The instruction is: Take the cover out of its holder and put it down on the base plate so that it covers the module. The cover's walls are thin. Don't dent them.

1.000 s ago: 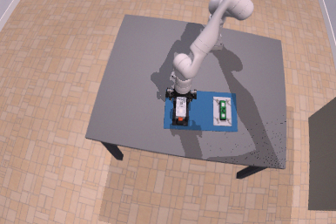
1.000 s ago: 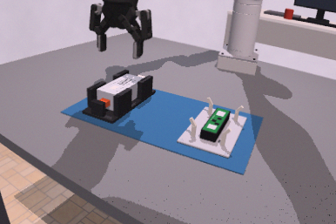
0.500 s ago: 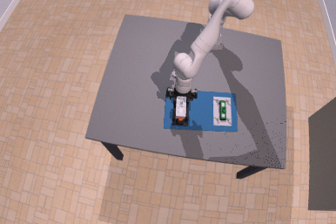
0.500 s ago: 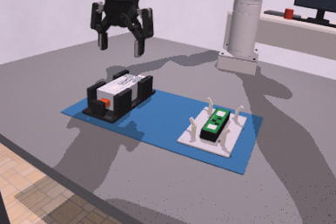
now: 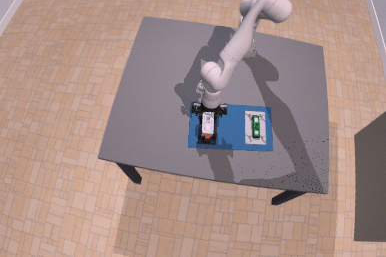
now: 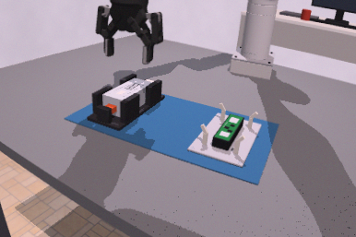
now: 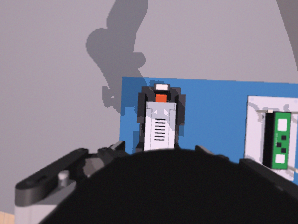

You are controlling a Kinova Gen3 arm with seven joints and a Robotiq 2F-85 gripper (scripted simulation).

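Now: hand 9 cm above the light grey cover.
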